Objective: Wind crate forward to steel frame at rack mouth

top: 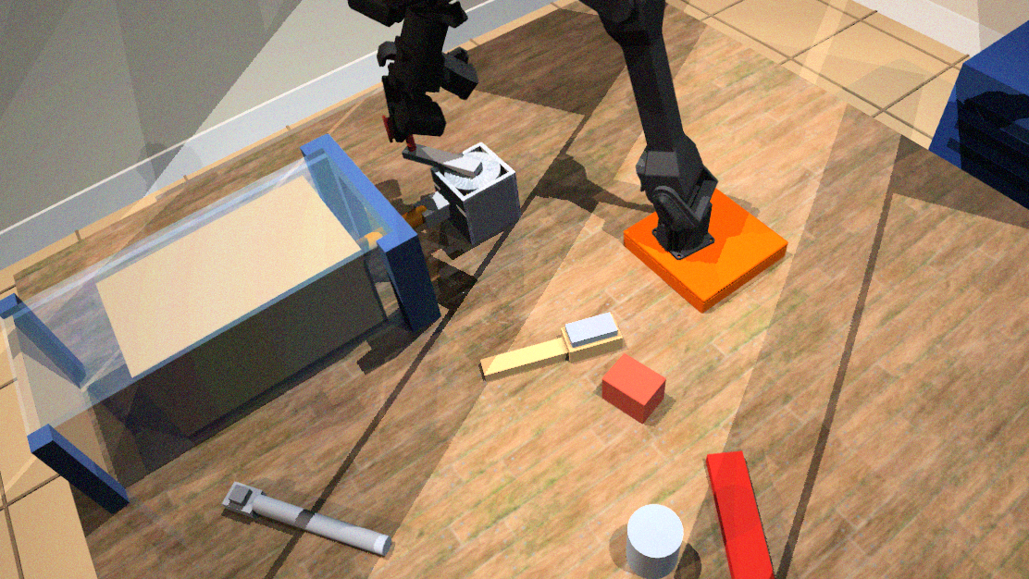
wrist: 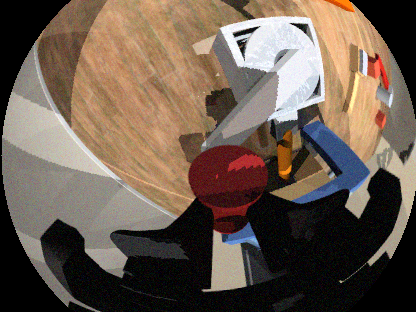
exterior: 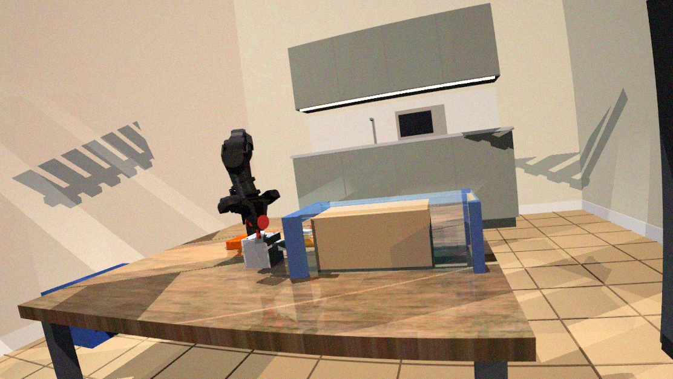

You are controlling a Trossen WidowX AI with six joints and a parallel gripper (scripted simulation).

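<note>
My gripper tip is 4 cm past the winch handle, 3 cm to the right of it and 3 cm above it. Round my gripper tip: red knob (2 cm behind); grey winch (10 cm below, 9 cm behind, 7 cm to the left); clear-panelled cubby (33 cm ahead, 13 cm to the left, 1 cm below).
</note>
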